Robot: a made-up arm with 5 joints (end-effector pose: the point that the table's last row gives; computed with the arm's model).
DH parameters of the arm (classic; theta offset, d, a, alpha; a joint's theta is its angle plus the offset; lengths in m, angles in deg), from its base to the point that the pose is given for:
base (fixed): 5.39 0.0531 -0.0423 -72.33
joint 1: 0 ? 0.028 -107.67
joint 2: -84.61 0.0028 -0.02 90
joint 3: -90 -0.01 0.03 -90
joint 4: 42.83 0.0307 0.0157 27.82
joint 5: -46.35 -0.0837 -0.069 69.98
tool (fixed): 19.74 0.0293 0 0
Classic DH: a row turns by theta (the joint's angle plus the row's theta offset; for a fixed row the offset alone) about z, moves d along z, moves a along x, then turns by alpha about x.
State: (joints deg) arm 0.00 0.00 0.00 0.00 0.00
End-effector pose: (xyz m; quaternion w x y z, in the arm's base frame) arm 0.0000 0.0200 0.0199 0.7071 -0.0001 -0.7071 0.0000
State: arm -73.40 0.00 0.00 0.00 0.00
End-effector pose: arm 0.0065 -0.0005 0.0859 0.1661 -0.0905 -0.9678 -0.1661
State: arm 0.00 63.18 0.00 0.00 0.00
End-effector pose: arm -0.0467 0.0241 0.0199 0.6023 -0.3705 -0.6023 -0.3704
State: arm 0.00 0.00 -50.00 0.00 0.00
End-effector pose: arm 0.0000 0.0655 0.0225 0.6409 0.2988 -0.6409 -0.2989
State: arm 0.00 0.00 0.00 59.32 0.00
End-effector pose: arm -0.0737 0.0200 0.0505 0.9644 -0.0001 -0.2646 0.0000
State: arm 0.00 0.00 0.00 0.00 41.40
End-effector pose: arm -0.0364 -0.0044 0.0488 0.8825 -0.0063 -0.4404 0.1649
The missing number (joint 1, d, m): 0.0647
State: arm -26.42 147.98 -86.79 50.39 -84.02
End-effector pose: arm -0.0375 -0.0060 0.0678 0.7099 0.1951 0.1753 0.6537
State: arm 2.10 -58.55 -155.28 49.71 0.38
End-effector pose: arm -0.0514 0.0274 0.0880 0.3338 0.8312 0.3941 -0.2060
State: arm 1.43 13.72 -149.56 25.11 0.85
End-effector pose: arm -0.0298 0.0843 0.0988 0.1650 0.7893 -0.2350 -0.5428
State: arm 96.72 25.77 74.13 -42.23 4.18
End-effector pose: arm -0.0159 0.0129 -0.0085 0.6185 0.1643 -0.1593 0.7517
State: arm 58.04 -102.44 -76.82 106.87 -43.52
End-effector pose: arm -0.0015 0.0007 0.0177 0.3821 0.4903 0.6861 0.3779
